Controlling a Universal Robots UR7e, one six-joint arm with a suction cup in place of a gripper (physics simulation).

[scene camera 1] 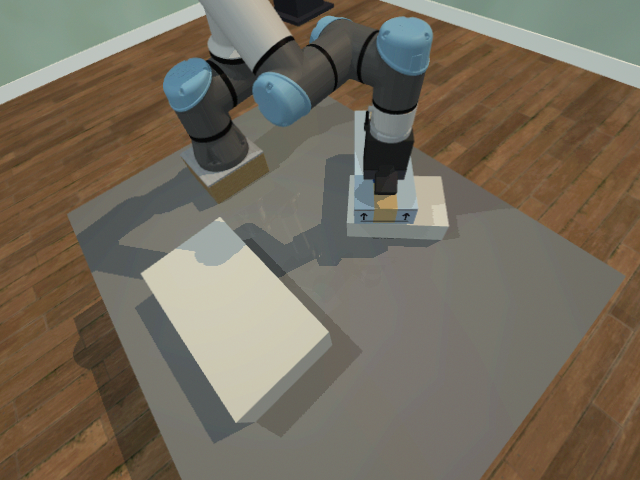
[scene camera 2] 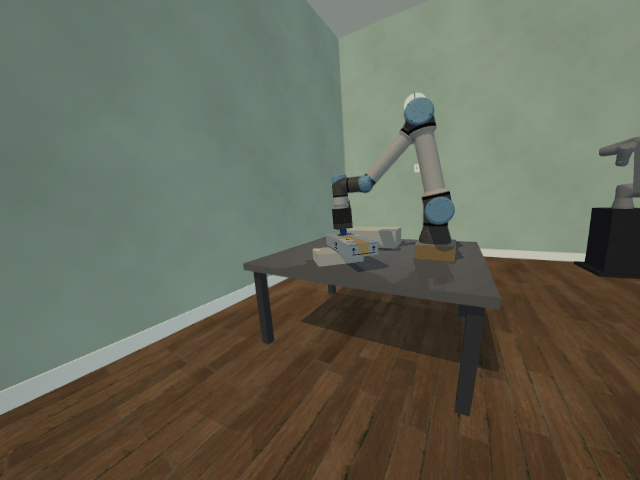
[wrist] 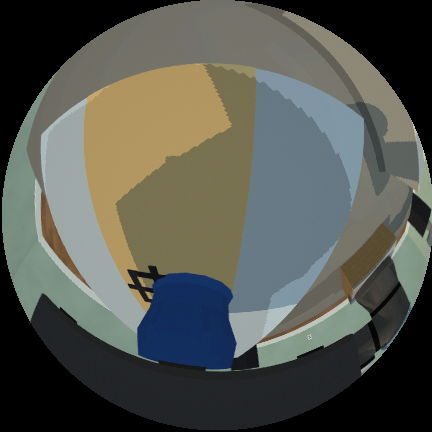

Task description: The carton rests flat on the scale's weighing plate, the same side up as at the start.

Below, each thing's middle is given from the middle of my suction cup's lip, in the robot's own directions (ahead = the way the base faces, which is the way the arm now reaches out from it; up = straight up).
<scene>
The carton (scene camera 1: 401,208) is 7 cm to the left of my suction cup, 5 cm behind it and 4 cm below it. The rest, counted from my suction cup: scale (scene camera 1: 431,222): 10 cm below, 3 cm to the left, 3 cm ahead.
</scene>
